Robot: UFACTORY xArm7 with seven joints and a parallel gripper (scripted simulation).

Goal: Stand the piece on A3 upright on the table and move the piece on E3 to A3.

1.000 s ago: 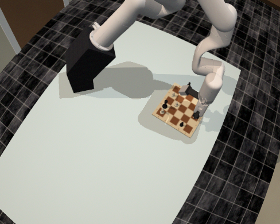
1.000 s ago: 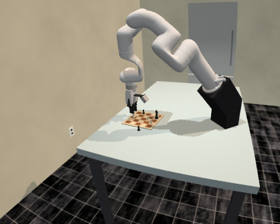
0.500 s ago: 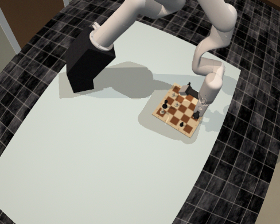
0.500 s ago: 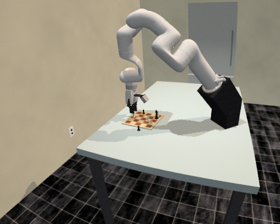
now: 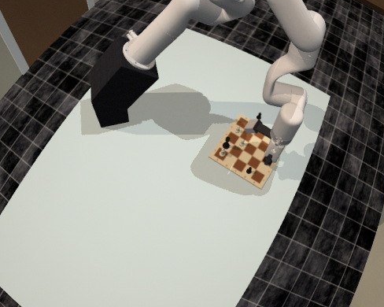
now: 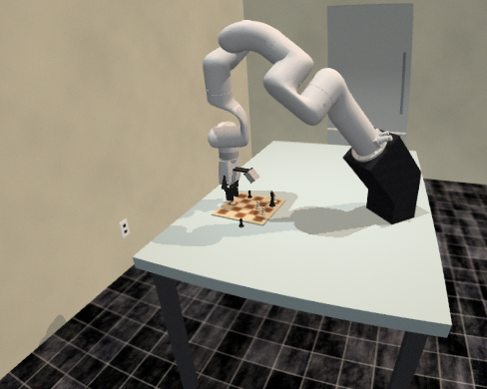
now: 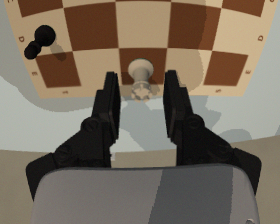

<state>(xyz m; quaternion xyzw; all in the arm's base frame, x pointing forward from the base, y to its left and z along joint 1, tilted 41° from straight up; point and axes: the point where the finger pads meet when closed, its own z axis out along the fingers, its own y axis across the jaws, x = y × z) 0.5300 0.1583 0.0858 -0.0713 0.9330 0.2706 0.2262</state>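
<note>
Now: the white piece 3 cm below my hand. Also, from my hand: chessboard 8 cm behind, 5 cm below, 2 cm to the right; then tall black piece 14 cm behind, 8 cm to the right, 1 cm below.
</note>
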